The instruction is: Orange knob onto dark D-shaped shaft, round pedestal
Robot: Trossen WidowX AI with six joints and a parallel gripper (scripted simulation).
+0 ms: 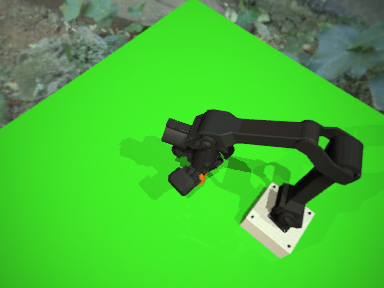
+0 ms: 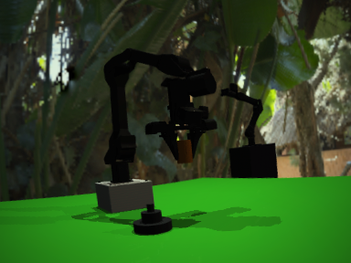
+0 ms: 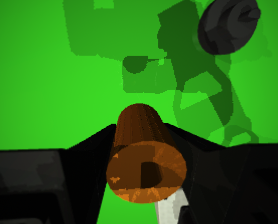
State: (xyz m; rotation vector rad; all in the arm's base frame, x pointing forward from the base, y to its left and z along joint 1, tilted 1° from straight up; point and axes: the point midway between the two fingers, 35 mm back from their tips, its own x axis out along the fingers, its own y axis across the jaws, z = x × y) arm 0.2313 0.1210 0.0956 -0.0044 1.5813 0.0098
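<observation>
Right now the pedestal is 11 cm ahead of my gripper tip, 15 cm to the right of it and 11 cm below it. Round my gripper tip: orange knob (2 cm above).
</observation>
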